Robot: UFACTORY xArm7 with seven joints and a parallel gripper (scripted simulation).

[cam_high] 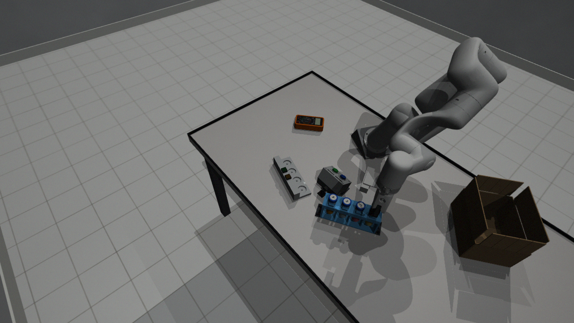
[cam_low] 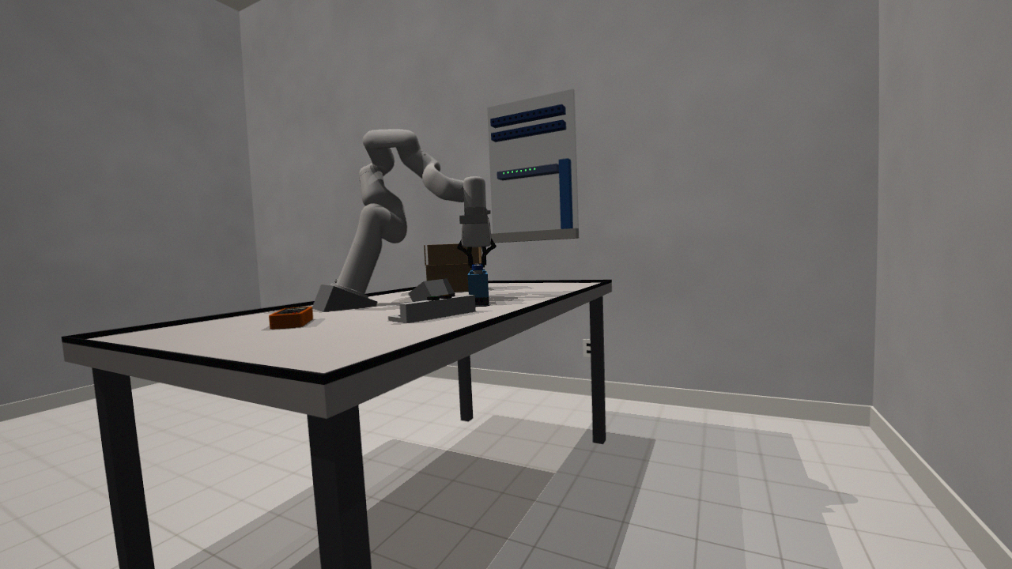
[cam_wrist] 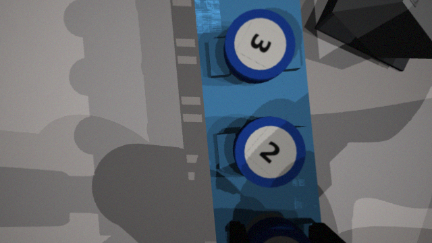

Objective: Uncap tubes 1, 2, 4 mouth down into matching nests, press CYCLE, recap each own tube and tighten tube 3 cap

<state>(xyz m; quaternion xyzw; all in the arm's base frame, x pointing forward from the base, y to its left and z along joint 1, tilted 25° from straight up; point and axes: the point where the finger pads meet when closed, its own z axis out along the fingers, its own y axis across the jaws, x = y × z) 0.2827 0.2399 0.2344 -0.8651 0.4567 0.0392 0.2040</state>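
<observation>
Now: the cap 1 10 mm below my hand. The rest, counted from my hand: cap 3: 70 mm ahead, 80 mm to the right, 20 mm below; cap 2: 30 mm ahead, 40 mm to the right, 20 mm below; cap 4: 100 mm ahead, 120 mm to the right, 20 mm below.
</observation>
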